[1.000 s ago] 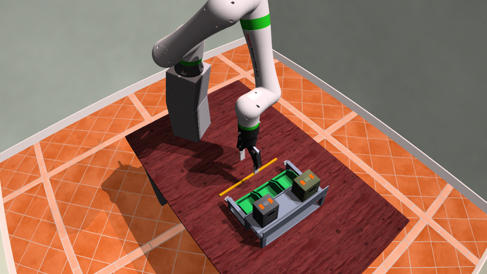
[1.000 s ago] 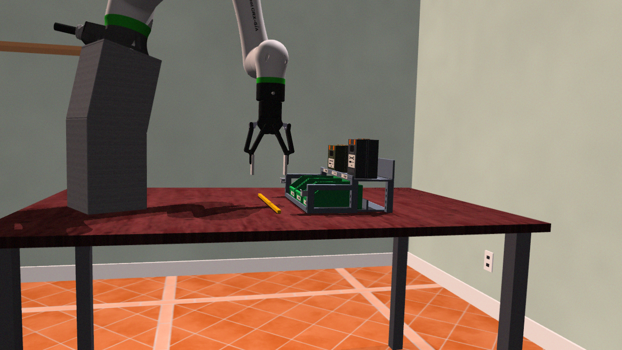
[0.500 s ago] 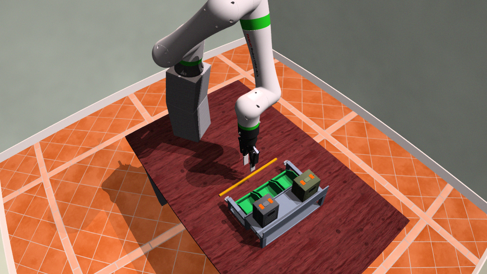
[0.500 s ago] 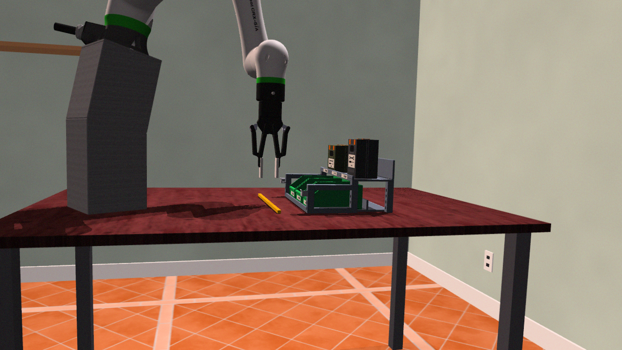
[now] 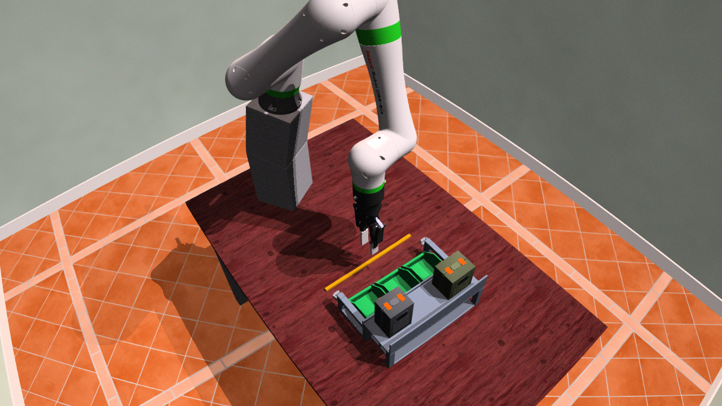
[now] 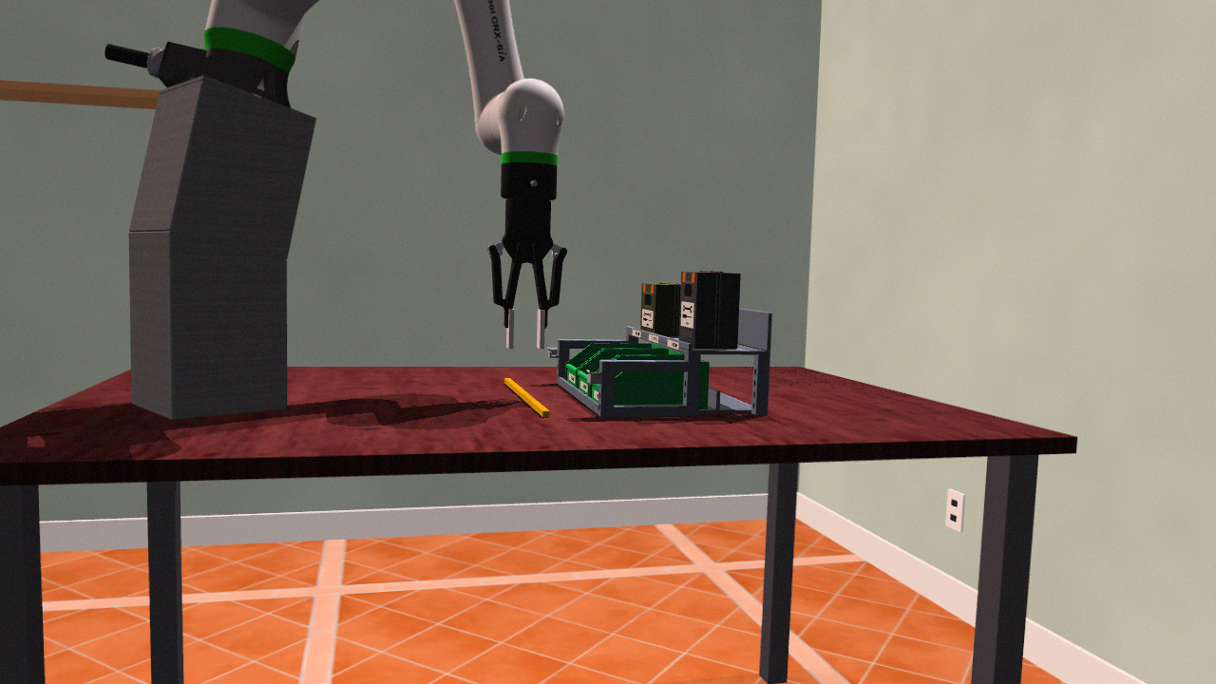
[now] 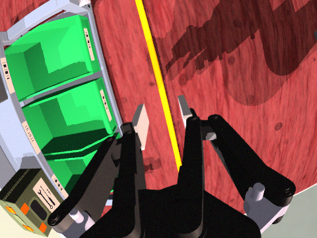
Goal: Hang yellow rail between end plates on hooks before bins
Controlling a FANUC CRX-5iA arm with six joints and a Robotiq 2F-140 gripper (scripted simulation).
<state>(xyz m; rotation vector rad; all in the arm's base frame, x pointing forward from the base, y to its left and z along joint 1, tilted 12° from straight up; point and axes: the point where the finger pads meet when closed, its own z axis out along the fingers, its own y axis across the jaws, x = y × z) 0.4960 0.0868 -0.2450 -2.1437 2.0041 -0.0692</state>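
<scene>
Now: the yellow rail 110 mm below my hand.
</scene>
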